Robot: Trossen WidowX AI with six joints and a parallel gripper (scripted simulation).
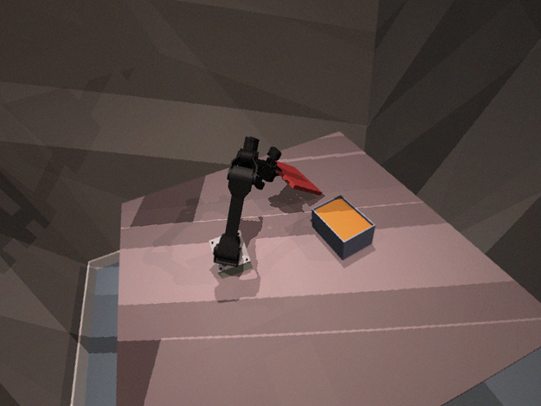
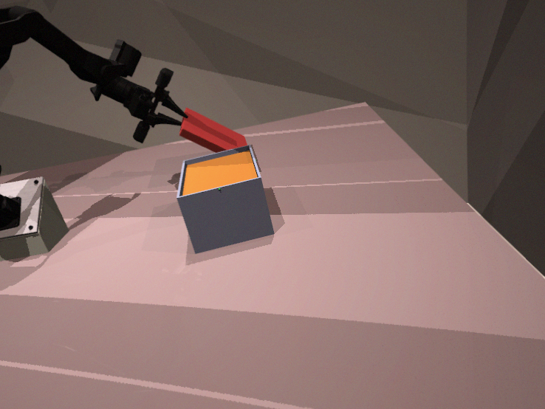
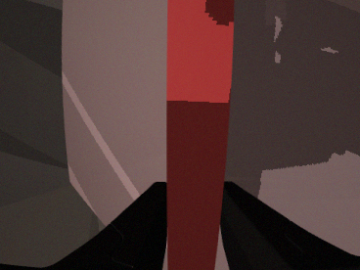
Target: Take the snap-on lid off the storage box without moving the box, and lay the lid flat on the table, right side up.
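Right now my gripper tip is 6 cm short of the red lid, 5 cm above it and 1 cm to the right of it. From my gripper tip the other things lie so: storage box (34 cm to the right, 11 cm ahead, 8 cm below).
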